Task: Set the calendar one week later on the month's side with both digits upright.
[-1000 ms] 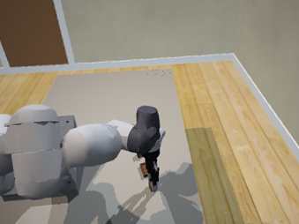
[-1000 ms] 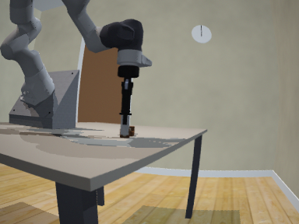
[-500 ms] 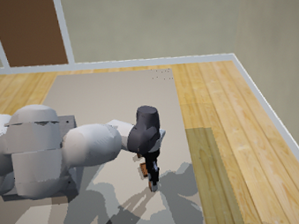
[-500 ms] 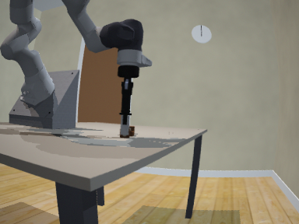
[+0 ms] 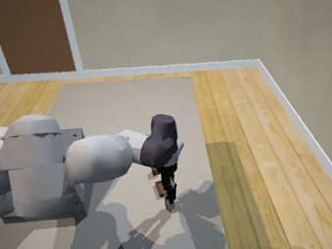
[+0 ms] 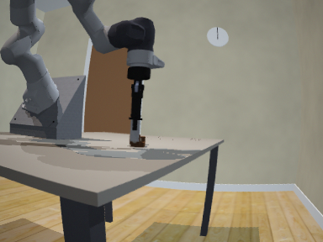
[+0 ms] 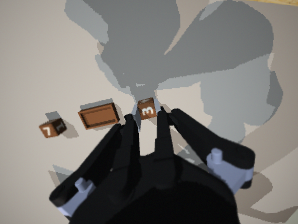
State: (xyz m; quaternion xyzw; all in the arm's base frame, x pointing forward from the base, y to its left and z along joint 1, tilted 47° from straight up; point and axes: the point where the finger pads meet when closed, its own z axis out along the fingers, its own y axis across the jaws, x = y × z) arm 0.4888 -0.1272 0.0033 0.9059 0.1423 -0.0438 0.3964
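The brown tray is 110 mm to the left of my hand, 50 mm below it and 30 mm behind it.
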